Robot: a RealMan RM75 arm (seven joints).
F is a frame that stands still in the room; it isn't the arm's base.
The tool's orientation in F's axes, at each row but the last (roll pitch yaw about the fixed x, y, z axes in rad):
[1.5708 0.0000 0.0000]
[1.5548 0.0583 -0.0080]
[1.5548 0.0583 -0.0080]
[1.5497 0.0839 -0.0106]
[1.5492 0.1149 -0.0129]
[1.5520 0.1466 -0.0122]
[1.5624 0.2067 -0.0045]
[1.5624 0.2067 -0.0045]
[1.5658 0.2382 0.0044]
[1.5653 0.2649 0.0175]
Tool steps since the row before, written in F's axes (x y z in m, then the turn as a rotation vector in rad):
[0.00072 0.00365 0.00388 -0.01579 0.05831 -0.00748]
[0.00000 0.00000 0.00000 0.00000 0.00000 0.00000]
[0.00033 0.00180 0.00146 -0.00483 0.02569 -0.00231]
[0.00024 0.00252 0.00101 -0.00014 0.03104 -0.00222]
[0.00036 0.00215 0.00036 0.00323 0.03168 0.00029]
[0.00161 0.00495 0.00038 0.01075 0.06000 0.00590]
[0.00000 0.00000 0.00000 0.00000 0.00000 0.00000]
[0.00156 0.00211 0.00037 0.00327 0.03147 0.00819]
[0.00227 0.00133 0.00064 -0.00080 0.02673 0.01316]
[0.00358 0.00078 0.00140 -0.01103 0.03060 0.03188]
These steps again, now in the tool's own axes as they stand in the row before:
[0.00072 0.00388 -0.00365 -0.01579 -0.00748 -0.05831]
[0.00000 0.00000 0.00000 0.00000 0.00000 0.00000]
[0.00023 0.00150 -0.00178 -0.00489 -0.00219 -0.02569]
[0.00013 0.00108 -0.00250 -0.00028 -0.00160 -0.03108]
[0.00029 0.00044 -0.00215 0.00277 0.00130 -0.03170]
[0.00148 0.00070 -0.00496 0.00905 0.00843 -0.05998]
[0.00000 0.00000 0.00000 0.00000 0.00000 0.00000]
[0.00144 0.00070 -0.00211 0.00138 0.00892 -0.03141]
[0.00206 0.00117 -0.00131 -0.00377 0.01276 -0.02667]
[0.00310 0.00230 -0.00070 -0.01847 0.02819 -0.03063]

